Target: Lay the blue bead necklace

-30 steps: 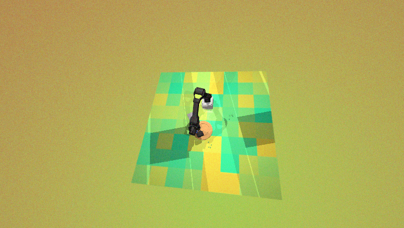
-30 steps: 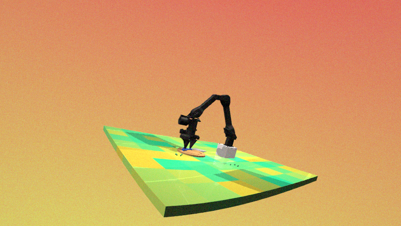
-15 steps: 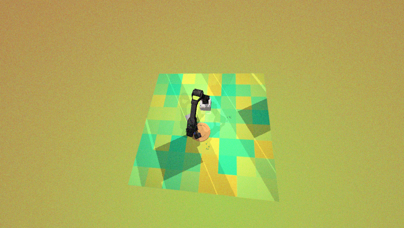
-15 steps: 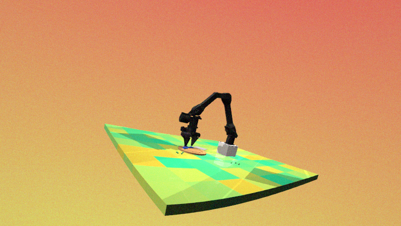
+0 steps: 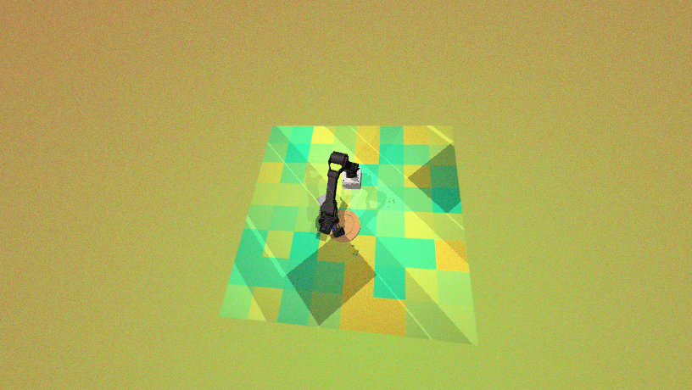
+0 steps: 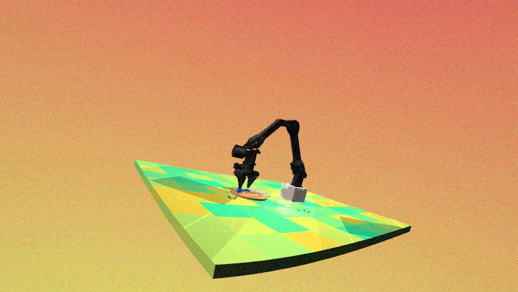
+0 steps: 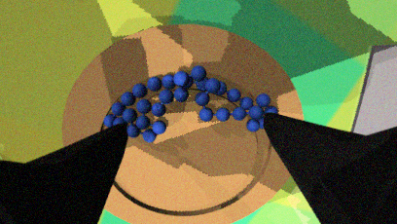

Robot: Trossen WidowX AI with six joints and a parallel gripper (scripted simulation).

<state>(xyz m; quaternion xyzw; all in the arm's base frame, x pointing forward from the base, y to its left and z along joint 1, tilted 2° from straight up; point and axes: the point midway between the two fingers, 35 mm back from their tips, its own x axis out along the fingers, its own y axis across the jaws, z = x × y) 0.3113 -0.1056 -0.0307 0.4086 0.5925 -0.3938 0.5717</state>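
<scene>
Now: gripper tip 10 mm past the round bead board, 40 mm to the right of it and 20 mm above it. Round my gripper tip: flat grey piece 180 mm behind, 70 mm to the right, 30 mm below.
</scene>
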